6 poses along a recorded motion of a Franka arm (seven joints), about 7.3 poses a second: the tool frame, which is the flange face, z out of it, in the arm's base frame.
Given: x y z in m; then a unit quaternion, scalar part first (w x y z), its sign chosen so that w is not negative.
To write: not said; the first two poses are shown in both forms.
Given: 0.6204 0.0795 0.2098 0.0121 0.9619 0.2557 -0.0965
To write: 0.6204 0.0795 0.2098 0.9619 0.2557 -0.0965 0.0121
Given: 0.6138 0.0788 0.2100 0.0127 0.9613 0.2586 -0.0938
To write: 0.6138 0.0788 0.2100 0.9613 0.2586 -0.0938 0.0127
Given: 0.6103 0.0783 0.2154 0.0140 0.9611 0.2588 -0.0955
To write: 0.6103 0.0783 0.2154 0.9611 0.2588 -0.0955 0.0140
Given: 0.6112 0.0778 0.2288 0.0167 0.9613 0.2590 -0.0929
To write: 0.6112 0.0778 0.2288 0.9613 0.2590 -0.0929 0.0167
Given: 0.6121 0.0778 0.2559 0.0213 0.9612 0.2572 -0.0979
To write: 0.6121 0.0778 0.2559 0.9612 0.2572 -0.0979 0.0213
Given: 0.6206 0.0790 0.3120 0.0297 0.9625 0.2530 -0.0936
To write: 0.6206 0.0790 0.3120 0.9625 0.2530 -0.0936 0.0297
